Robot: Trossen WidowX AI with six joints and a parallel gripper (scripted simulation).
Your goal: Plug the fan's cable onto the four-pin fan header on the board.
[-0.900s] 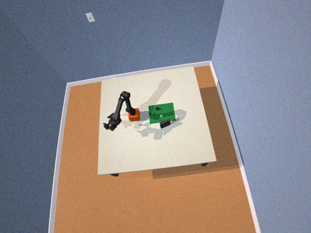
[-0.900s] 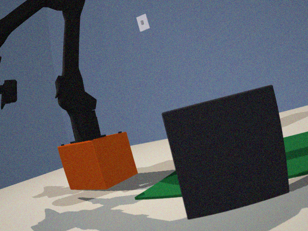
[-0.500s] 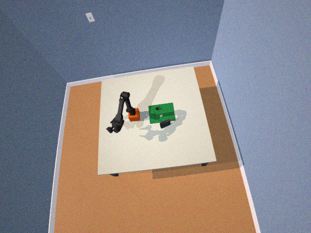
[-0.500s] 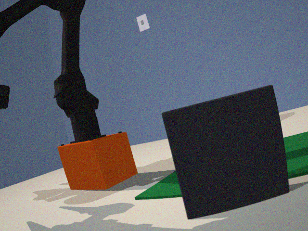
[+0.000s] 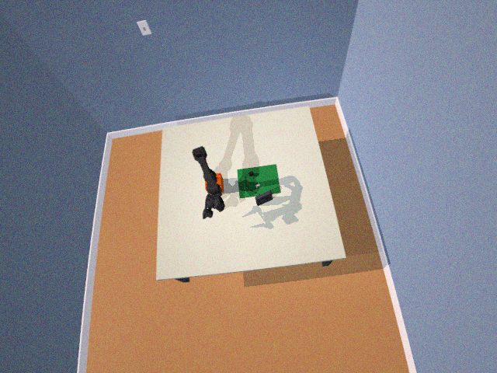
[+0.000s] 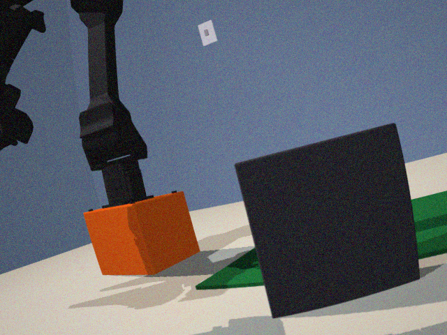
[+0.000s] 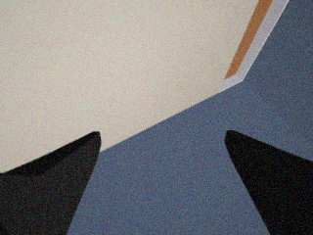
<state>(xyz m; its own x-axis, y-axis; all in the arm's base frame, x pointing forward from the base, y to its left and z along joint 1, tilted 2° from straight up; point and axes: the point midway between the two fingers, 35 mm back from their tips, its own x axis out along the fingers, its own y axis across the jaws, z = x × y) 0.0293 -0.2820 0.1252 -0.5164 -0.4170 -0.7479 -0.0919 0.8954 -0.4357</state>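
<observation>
Now: the black fan plug 260 mm ahead of my gripper tip, 400 mm to the left of it and 190 mm below it. Round my gripper tip: four-pin fan header 320 mm ahead, 310 mm to the left, 210 mm below; green board 320 mm ahead, 350 mm to the left, 220 mm below; black fan 370 mm ahead, 200 mm to the left, 150 mm below.
</observation>
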